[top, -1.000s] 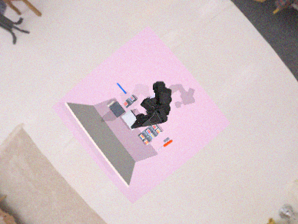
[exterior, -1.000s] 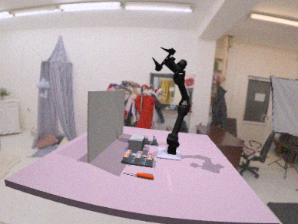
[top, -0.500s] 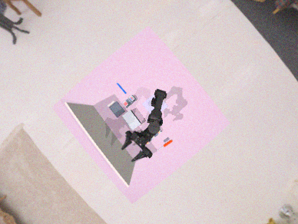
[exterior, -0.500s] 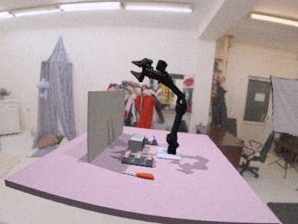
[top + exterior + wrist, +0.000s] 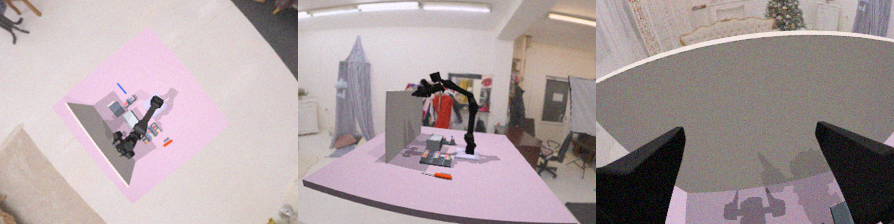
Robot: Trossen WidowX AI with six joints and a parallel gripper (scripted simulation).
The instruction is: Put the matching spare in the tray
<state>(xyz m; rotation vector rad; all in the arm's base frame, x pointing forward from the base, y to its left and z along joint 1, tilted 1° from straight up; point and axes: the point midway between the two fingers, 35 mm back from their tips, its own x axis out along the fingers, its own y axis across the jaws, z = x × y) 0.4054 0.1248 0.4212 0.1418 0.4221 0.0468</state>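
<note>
Now: gripper tip 38 cm above the grey spare block, 30 cm past it and 11 cm to the right of it. Also, from my gripper tip: grey box-shaped unit: 37 cm below, 15 cm behind, 11 cm to the right; then tall grey panel: 19 cm below, 10 cm to the right, 8 cm ahead; then grey tray: 42 cm below, 28 cm to the right, 8 cm behind.
</note>
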